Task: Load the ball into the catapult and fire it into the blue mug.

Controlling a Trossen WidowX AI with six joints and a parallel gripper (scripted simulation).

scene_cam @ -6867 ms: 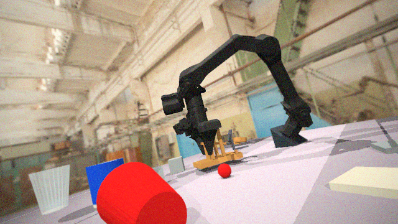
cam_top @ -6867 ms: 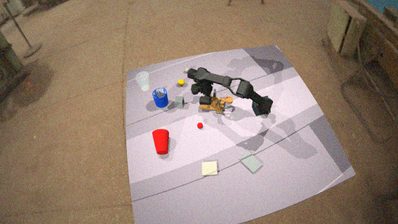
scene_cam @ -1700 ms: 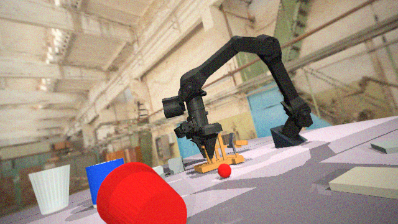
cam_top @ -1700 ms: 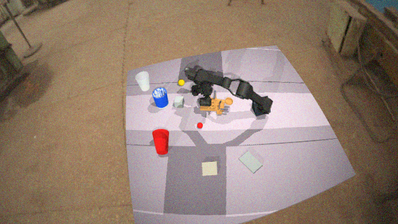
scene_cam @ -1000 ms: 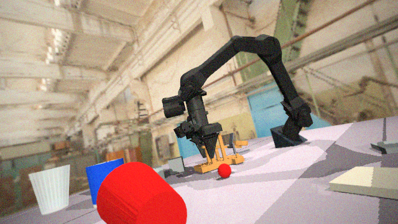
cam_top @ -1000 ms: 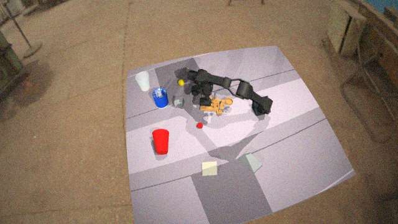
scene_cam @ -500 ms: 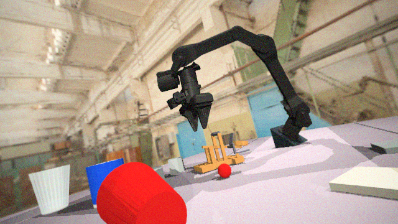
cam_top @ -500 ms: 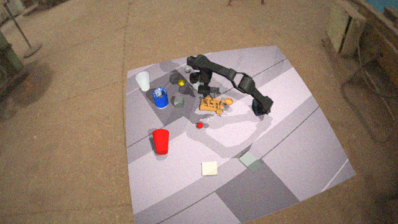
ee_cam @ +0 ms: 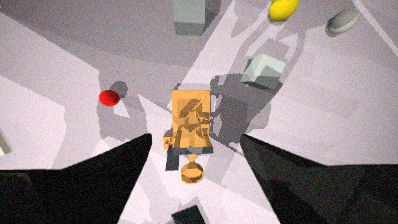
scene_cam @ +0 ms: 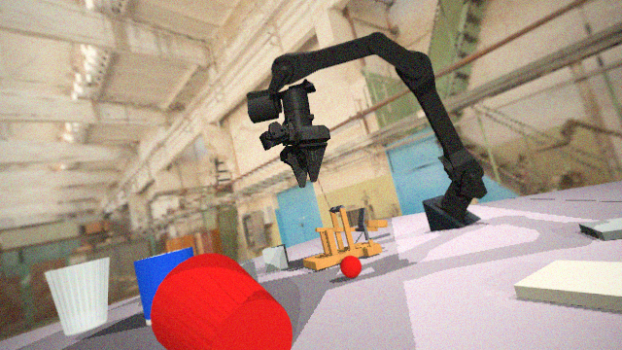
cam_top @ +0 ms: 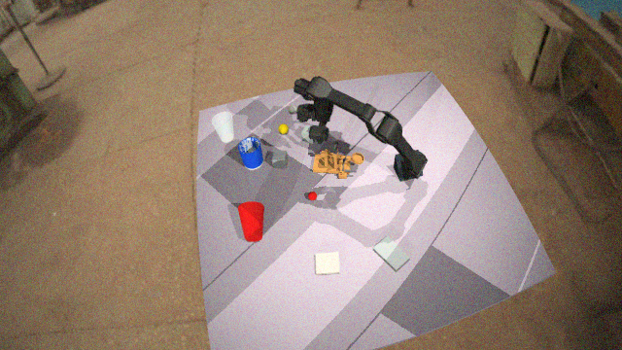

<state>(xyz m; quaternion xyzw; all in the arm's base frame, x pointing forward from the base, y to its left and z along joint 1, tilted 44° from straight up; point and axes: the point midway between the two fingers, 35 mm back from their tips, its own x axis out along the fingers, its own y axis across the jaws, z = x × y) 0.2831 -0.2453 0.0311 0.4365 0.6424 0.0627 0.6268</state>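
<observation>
Now: gripper tip 150 mm above the red ball, 130 mm to the right of it and 90 mm short of it. Also, from my gripper tip: yellow ball 240 mm to the right, 140 mm below, 90 mm ahead; then wooden catapult 110 mm below, 60 mm behind, 50 mm to the left; then blue mug 260 mm ahead, 140 mm below, 130 mm to the right.
</observation>
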